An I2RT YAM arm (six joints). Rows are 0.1 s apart.
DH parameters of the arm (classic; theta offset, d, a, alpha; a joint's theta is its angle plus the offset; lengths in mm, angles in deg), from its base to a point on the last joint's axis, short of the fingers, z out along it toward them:
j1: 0 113.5 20 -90
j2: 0 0 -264 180
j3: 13.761 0 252.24 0
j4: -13.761 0 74 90
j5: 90 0 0 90
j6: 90 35.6 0 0
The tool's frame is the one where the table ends.
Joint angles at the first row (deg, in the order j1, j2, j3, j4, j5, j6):
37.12, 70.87, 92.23, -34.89, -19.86, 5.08
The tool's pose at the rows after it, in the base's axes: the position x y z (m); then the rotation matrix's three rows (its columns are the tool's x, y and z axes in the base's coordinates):
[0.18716, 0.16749, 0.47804], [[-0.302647, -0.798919, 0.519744], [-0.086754, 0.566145, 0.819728], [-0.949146, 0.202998, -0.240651]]
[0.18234, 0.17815, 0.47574], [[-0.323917, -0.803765, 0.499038], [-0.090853, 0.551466, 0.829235], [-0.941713, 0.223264, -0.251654]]
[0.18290, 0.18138, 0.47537], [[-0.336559, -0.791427, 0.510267], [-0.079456, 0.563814, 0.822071], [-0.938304, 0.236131, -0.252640]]
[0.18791, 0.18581, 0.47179], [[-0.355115, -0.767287, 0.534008], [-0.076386, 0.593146, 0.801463], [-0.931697, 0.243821, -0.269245]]
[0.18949, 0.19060, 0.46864], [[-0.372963, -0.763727, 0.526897], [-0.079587, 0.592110, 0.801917], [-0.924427, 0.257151, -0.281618]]
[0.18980, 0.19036, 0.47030], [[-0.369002, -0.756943, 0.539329], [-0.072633, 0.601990, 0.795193], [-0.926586, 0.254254, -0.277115]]
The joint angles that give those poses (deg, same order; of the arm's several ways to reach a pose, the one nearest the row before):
39.35, 71.77, 92.01, -34.87, -17.71, 7.53
42.09, 72.34, 92.03, -34.89, -16.32, 8.97
42.72, 72.75, 92.18, -34.59, -14.94, 10.13
42.96, 73.82, 92.36, -34.57, -12.86, 11.00
43.51, 74.54, 92.36, -34.59, -12.64, 11.77
43.53, 74.63, 92.71, -34.52, -11.84, 11.88

